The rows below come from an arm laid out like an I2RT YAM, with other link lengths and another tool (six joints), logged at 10 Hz.
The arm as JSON. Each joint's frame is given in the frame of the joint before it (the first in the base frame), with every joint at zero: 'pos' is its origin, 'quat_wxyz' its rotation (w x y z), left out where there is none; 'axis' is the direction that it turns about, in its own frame. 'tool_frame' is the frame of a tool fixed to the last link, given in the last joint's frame.
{
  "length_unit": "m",
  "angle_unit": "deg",
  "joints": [
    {
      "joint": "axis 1",
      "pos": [
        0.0,
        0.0,
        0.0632
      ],
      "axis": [
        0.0,
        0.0,
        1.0
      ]
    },
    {
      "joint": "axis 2",
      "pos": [
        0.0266,
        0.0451,
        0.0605
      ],
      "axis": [
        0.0,
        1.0,
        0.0
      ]
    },
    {
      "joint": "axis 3",
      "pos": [
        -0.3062,
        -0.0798,
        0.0
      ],
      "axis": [
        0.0,
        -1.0,
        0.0
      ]
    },
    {
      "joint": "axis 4",
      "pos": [
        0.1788,
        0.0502,
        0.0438
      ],
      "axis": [
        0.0,
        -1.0,
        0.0
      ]
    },
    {
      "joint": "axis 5",
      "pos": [
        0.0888,
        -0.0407,
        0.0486
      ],
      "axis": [
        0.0,
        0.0,
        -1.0
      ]
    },
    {
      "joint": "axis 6",
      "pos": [
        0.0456,
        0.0,
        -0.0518
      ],
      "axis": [
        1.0,
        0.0,
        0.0
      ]
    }
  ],
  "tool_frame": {
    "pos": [
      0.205,
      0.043,
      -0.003
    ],
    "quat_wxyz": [
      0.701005,
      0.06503,
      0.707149,
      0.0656
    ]
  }
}
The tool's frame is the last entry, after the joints.
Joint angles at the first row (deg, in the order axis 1, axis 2, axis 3, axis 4, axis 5, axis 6):
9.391, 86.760, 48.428, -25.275, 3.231, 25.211
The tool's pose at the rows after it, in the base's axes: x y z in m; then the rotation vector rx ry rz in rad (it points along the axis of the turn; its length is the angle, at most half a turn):
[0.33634 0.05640 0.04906 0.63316 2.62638 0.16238]
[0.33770 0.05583 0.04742 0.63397 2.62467 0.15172]
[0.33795 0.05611 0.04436 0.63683 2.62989 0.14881]
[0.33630 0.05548 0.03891 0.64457 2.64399 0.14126]
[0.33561 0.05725 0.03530 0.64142 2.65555 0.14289]
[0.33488 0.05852 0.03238 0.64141 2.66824 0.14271]
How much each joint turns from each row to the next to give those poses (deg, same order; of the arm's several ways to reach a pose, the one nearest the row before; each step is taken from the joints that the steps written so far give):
0.493, 0.820, -0.089, 0.534, 0.652, 0.339
0.308, 0.387, -0.085, 0.391, 0.582, 0.225
0.078, 0.590, -0.174, 0.408, 0.044, 0.148
-0.058, 0.879, -0.180, 0.123, -0.014, 0.158
0.098, 0.710, -0.088, 0.261, -0.287, -0.062
0.044, 0.708, 0.264, -0.218, -0.253, -0.004

